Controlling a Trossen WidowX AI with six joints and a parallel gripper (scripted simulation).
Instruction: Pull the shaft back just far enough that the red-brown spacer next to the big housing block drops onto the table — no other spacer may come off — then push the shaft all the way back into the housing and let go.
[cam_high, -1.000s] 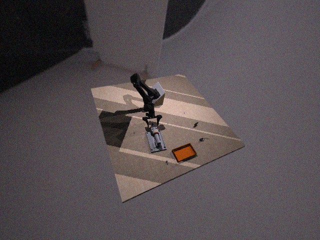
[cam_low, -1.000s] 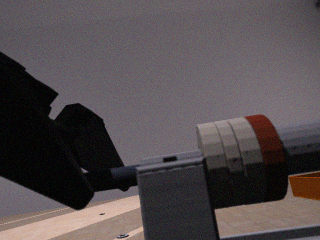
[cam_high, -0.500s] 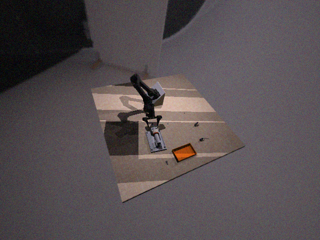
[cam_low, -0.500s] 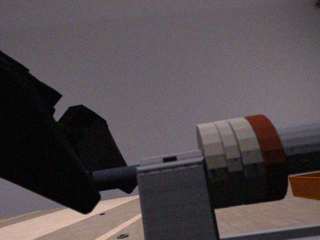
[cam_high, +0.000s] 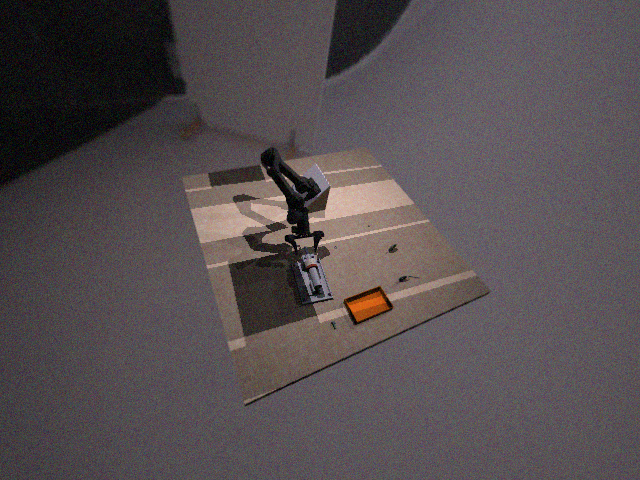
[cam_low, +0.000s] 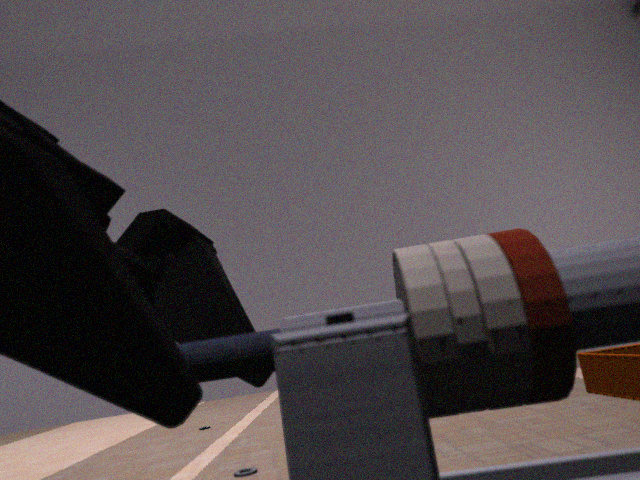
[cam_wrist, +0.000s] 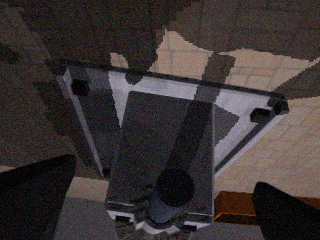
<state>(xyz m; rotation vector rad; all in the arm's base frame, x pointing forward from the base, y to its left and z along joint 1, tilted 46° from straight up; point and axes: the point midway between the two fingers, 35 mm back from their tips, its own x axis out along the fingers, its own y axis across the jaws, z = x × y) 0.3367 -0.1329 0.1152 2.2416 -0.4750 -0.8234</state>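
My gripper tip is now 6 cm short of the blue-grey shaft, 1 cm to the left of it and 1 cm below it. Round my gripper tip: orange tray 33 cm ahead, 20 cm to the left, 6 cm below; red-brown spacer 10 cm ahead, 1 cm to the right, 1 cm above.
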